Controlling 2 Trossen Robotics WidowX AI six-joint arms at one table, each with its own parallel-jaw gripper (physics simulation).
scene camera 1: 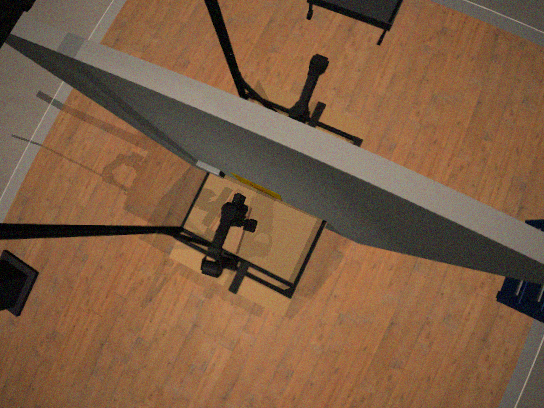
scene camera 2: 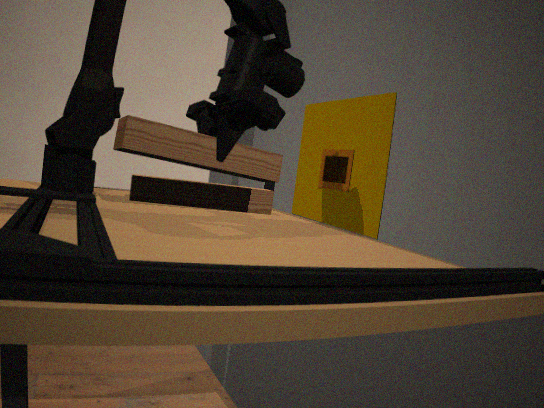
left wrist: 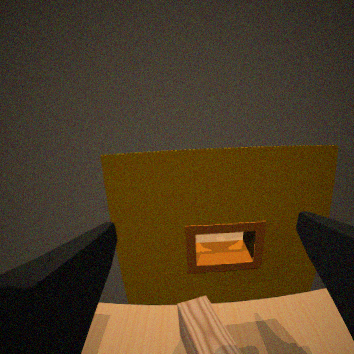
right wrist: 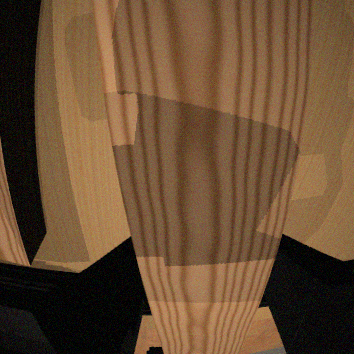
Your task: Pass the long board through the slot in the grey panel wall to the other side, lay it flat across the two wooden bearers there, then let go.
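The long board [scene camera 2: 165, 140] [right wrist: 200, 200] is in my right gripper [scene camera 1: 239, 210] [scene camera 2: 215, 141] [right wrist: 199, 232], shut on it and holding it above the table. In scene camera 2 the board tilts: its right end, toward the wall, is lower. That end is apart from the slot's wooden frame [scene camera 2: 322, 170] [left wrist: 190, 250], which sits in a yellow plate [scene camera 2: 350, 130] [left wrist: 150, 190] on the grey panel wall [scene camera 1: 300, 175] [scene camera 2: 460, 150] [left wrist: 175, 75]. My left gripper [left wrist: 208, 227] is open and empty, facing the wall. One wooden bearer [left wrist: 202, 320] shows below it; the other cannot be made out.
A wooden bar [scene camera 2: 190, 194] [right wrist: 7, 215], mostly shadowed in scene camera 2, lies on the right arm's tabletop [scene camera 2: 310, 252] below the board. A black frame rail [scene camera 2: 300, 285] runs along the table's near edge. Through the slot, the left wrist view shows an orange-lit surface.
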